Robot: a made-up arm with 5 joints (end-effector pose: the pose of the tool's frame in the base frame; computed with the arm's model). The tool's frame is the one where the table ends. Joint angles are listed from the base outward.
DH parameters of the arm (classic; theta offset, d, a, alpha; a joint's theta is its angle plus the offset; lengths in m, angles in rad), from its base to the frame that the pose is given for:
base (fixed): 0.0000 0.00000 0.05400 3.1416
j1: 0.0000 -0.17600 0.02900 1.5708
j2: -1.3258 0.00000 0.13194 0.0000
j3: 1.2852 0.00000 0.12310 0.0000
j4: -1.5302 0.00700 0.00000 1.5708
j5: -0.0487 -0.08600 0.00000 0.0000
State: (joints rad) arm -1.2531 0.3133 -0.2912 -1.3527 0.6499
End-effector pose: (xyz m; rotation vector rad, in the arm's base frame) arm 0.1231 0.2325 0.3737 0.9554 -2.8267 0.2880
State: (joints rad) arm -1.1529 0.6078 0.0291 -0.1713 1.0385
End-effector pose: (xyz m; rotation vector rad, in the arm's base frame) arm 0.1722 0.2835 0.1551 0.1078 -1.3188 1.8835
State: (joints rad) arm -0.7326 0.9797 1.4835 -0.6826 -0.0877
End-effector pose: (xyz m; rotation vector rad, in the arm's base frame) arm 0.0810 0.0337 0.0556 -0.0896 0.1931 0.5940
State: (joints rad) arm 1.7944 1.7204 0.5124 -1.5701 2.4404
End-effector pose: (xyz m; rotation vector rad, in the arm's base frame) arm 0.0282 -0.1448 -0.0277 -0.7982 0.4594 0.5552
